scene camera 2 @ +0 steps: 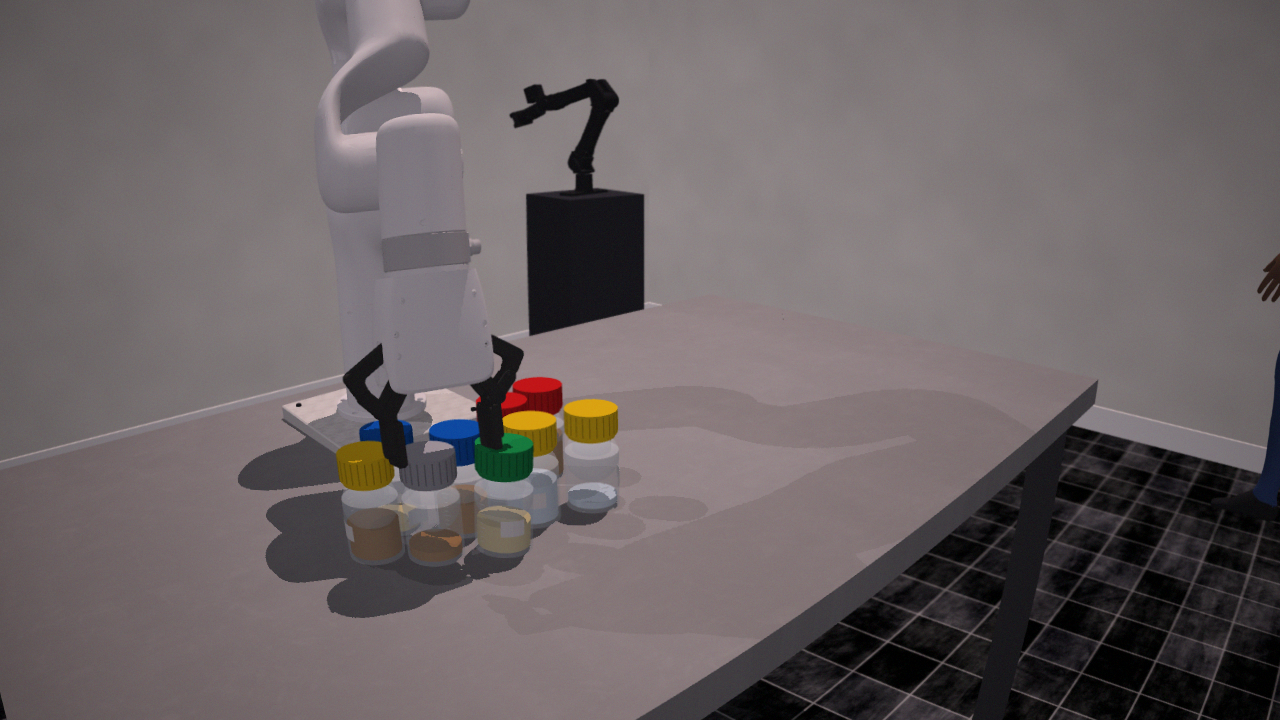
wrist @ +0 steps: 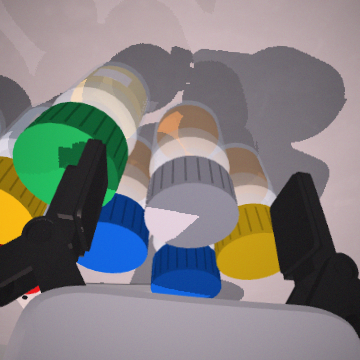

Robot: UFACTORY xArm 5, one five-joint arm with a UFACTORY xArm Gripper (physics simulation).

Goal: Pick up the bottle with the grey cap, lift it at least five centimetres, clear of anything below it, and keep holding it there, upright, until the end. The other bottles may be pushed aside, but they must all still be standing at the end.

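Places are measured from the arm's base along level axes (x ahead, y left, z up), in metres.
Pixels of known places: gripper, fingertip midpoint: (scene camera 2: 445, 456) (wrist: 196, 176).
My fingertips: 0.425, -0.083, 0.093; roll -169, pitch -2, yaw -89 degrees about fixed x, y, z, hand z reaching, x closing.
Observation:
Ahead of a thing's pixels: the offset from my fingertips to its middle, as dx, dy, dz. "spot": to the spot under its first point. Level surfaces: height alone.
The bottle with the grey cap @[-0.035, -0.005, -0.058] (scene camera 2: 434, 514) (wrist: 192, 200) stands upright in the front row. On one side of it is a green-capped bottle @[-0.013, +0.060, -0.057] (scene camera 2: 503, 458) (wrist: 55, 155), on the other a yellow-capped bottle @[-0.067, -0.057, -0.059] (scene camera 2: 365, 465) (wrist: 250, 255). My gripper (scene camera 2: 444, 454) (wrist: 196, 176) is open and empty, pointing down at about cap height. In the wrist view the grey cap lies between the fingers. The left finger overlaps the green cap, and the yellow cap lies between the grey cap and the right finger. Whether a fingertip touches the green cap I cannot tell.
Two blue-capped bottles @[spot: -0.050, +0.031, -0.008] (scene camera 2: 454, 440) @[-0.113, -0.017, -0.059] (wrist: 186, 272) stand behind the grey-capped one. Further bottles with yellow caps @[-0.052, +0.183, -0.059] (scene camera 2: 590, 420) and red caps @[-0.150, +0.177, -0.019] (scene camera 2: 538, 394) stand towards the right and back in the scene view. All stand upright on the table @[dz -0.111] (scene camera 2: 805, 483). The arm's base plate is behind them.

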